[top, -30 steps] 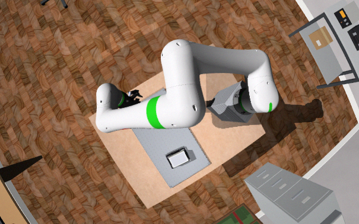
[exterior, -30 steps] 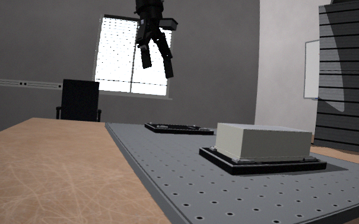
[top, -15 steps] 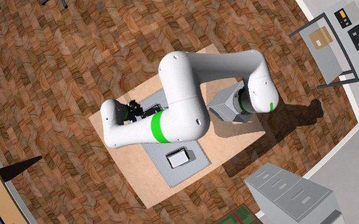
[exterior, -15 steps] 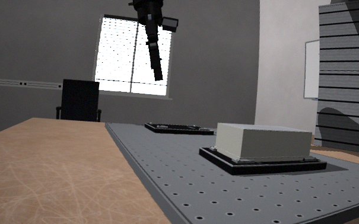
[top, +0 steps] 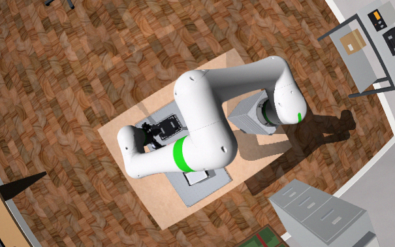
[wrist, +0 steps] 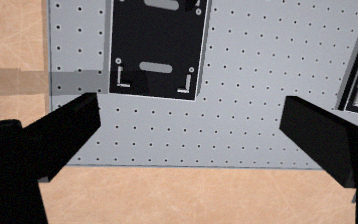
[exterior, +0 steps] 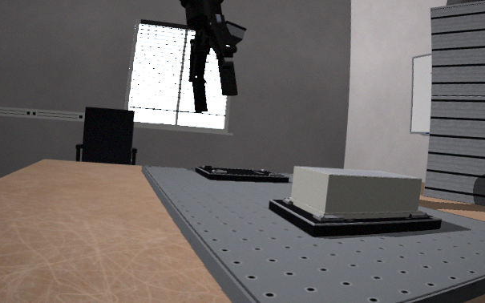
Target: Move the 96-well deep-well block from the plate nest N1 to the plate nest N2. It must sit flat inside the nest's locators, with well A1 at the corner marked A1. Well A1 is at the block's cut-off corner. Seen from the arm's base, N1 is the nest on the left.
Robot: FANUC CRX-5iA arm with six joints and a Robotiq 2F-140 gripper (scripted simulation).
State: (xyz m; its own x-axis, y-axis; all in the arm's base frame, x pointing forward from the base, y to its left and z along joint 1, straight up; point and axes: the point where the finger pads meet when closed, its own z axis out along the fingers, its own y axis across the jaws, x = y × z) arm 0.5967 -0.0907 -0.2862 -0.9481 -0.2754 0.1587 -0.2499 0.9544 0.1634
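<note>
The 96-well deep-well block is 34 cm to the left of my hand, 13 cm behind it and 12 cm below it. From my hand the other things lie so: black nest: 34 cm to the left, 14 cm below, 13 cm behind.
</note>
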